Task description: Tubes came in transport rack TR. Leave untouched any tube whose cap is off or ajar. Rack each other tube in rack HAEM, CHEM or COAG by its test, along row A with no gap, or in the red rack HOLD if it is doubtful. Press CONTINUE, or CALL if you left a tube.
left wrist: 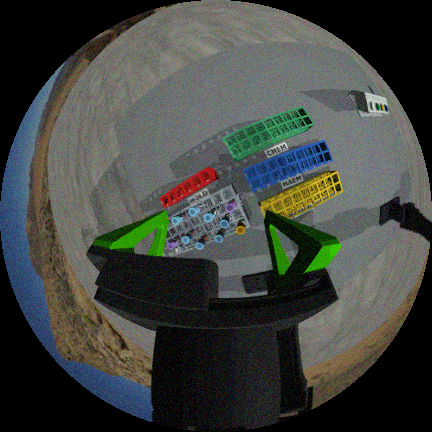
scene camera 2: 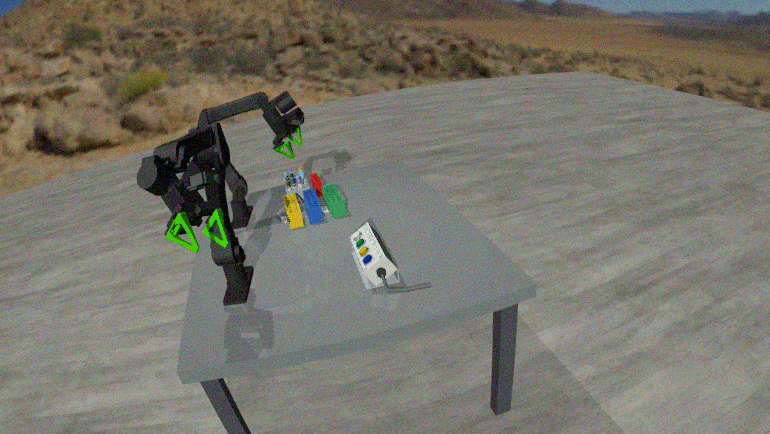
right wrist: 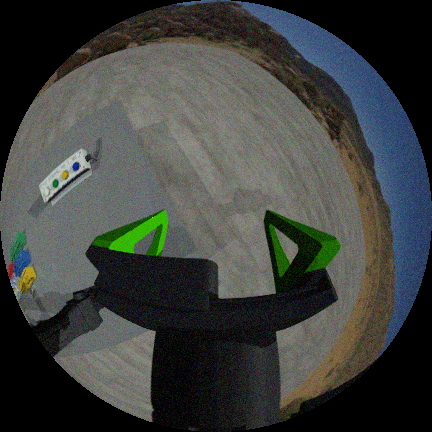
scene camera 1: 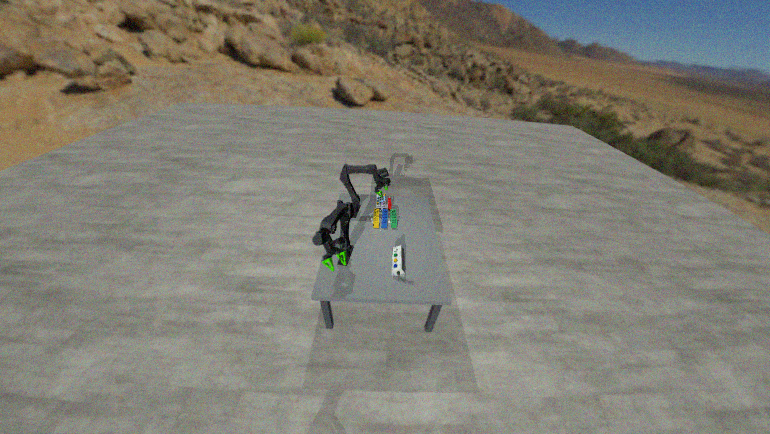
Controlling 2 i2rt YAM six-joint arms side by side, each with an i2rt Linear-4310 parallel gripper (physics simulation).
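Places are measured from the left arm's base along level axes (x ahead, y left, z up), in centimetres.
Pixels of known places: left gripper, fingertip midpoint: (left wrist: 215, 215) (scene camera 2: 297, 151) (scene camera 1: 384, 193); right gripper, fingertip midpoint: (scene camera 2: 212, 247) (right wrist: 215, 214) (scene camera 1: 339, 267); left arm's base at its link origin: (scene camera 2: 241, 218) (scene camera 1: 354, 211); right arm's base at its link origin: (left wrist: 389, 209) (scene camera 2: 239, 286) (scene camera 1: 346, 255).
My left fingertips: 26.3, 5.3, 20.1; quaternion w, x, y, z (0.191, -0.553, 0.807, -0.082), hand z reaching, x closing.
Ahead of a thing's pixels: the offset from my left fingertips to its top centre, as dx, dy, dz. "spot": to the spot under its first point. Level surfaces: height alone.
Transport rack TR @(spot: -1.1, -0.8, -18.9) (left wrist: 239, 197) holds several tubes with light blue caps, a purple cap @(-1.4, +0.5, -10.6) (left wrist: 230, 205) and an orange cap @(-5.6, -0.1, -10.6) (left wrist: 240, 230); whether any is ajar is too small to tell. My left gripper (scene camera 1: 382, 190) (scene camera 2: 296, 151) (left wrist: 215, 215) is open and empty above it. Red rack HOLD (left wrist: 190, 187) (scene camera 2: 316, 184) stands beside it. Green rack @(+10.8, -11.8, -14.3) (left wrist: 270, 132) (scene camera 2: 335, 200), blue rack @(+3.1, -13.4, -14.3) (left wrist: 290, 165) (scene camera 2: 312, 206) and yellow rack @(-4.2, -14.6, -14.3) (left wrist: 302, 195) (scene camera 2: 293, 211) stand side by side, with labels CHEM and HAEM between them. My right gripper (scene camera 1: 338, 267) (scene camera 2: 211, 249) (right wrist: 215, 214) is open and empty, away from the racks.
A white button box @(+19.9, -60.4, -11.7) (scene camera 1: 397, 261) (scene camera 2: 373, 253) (left wrist: 375, 103) (right wrist: 65, 175) with green, yellow and blue buttons stands on the grey table @(dz -20.1) (scene camera 2: 431, 258), apart from the racks. A dark cable leaves its end. In scene camera 2 the right arm stands at the left table edge.
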